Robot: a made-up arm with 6 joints.
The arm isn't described. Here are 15 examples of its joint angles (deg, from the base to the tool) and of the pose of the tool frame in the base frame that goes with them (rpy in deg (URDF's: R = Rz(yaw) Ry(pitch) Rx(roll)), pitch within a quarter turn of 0, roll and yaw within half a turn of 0; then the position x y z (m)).
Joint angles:
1: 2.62 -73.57 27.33 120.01 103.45 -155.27
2: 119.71 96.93 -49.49 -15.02 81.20 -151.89
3: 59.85 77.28 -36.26 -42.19 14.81 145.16
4: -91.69 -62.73 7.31 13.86 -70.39 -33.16
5: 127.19 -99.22 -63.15 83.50 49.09 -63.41
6: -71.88 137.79 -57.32 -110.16 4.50 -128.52
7: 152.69 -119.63 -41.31 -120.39 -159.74 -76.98
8: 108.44 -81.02 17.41 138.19 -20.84 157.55
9: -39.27 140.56 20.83 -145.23 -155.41 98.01
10: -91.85 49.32 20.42 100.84 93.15 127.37
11: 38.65 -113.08 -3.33 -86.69 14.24 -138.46
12: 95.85 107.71 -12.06 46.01 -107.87 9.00
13: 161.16 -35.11 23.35 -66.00 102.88 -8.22
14: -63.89 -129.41 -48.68 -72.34 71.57 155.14
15: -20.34 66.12 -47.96 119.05 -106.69 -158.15
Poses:
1: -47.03 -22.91 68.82 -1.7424 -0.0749 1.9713
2: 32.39 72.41 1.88 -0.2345 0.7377 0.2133
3: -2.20 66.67 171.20 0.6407 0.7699 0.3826
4: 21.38 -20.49 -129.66 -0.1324 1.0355 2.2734
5: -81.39 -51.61 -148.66 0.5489 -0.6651 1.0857
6: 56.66 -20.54 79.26 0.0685 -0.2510 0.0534
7: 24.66 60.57 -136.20 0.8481 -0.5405 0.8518
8: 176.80 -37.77 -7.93 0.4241 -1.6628 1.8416
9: 104.68 -17.51 -49.10 0.4214 -0.2015 -1.1107
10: 164.16 38.72 14.65 -0.0902 -1.9794 1.4864
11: 96.12 -73.56 154.85 -1.1417 -1.0027 1.0203
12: 135.89 -5.61 -33.72 0.0168 1.0694 -0.4749
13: 147.94 30.72 44.03 0.2840 -0.0507 2.6537
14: 18.02 -44.75 166.13 -0.4270 0.6888 0.5902
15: -59.13 -33.07 -63.47 1.0501 -0.3748 0.5044
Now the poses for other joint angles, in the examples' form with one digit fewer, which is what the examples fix.
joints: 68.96 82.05 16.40 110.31 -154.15 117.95
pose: 125.4 -34.6 -76.3 0.708 1.859 0.242
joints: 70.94 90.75 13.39 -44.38 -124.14 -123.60
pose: -95.9 -43.5 -117.3 0.610 1.434 -0.164
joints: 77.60 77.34 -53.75 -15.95 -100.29 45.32
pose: 141.9 -17.7 -131.8 0.348 0.767 0.507
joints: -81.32 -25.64 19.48 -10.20 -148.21 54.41
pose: -3.5 61.7 -14.3 -0.189 -0.046 2.701
